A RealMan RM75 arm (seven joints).
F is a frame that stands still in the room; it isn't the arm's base.
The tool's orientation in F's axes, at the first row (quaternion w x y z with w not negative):
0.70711, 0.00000, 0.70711, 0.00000
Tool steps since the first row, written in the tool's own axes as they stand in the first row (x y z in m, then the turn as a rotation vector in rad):
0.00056, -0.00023, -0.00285, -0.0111, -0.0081, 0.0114
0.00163, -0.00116, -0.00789, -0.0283, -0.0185, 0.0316
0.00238, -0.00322, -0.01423, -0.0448, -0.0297, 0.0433
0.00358, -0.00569, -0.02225, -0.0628, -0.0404, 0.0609
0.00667, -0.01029, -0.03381, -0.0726, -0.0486, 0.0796
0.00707, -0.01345, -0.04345, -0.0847, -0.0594, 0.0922
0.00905, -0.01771, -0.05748, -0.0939, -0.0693, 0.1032
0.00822, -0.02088, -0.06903, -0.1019, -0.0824, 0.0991
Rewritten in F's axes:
-0.00285, -0.00023, -0.00056, 0.0114, -0.0081, 0.0111
-0.00789, -0.00116, -0.00163, 0.0316, -0.0185, 0.0283
-0.01423, -0.00322, -0.00238, 0.0433, -0.0297, 0.0448
-0.02225, -0.00569, -0.00358, 0.0609, -0.0404, 0.0628
-0.03381, -0.01029, -0.00667, 0.0796, -0.0486, 0.0726
-0.04345, -0.01345, -0.00707, 0.0922, -0.0594, 0.0847
-0.05748, -0.01771, -0.00905, 0.1032, -0.0693, 0.0939
-0.06903, -0.02088, -0.00822, 0.0991, -0.0824, 0.1019

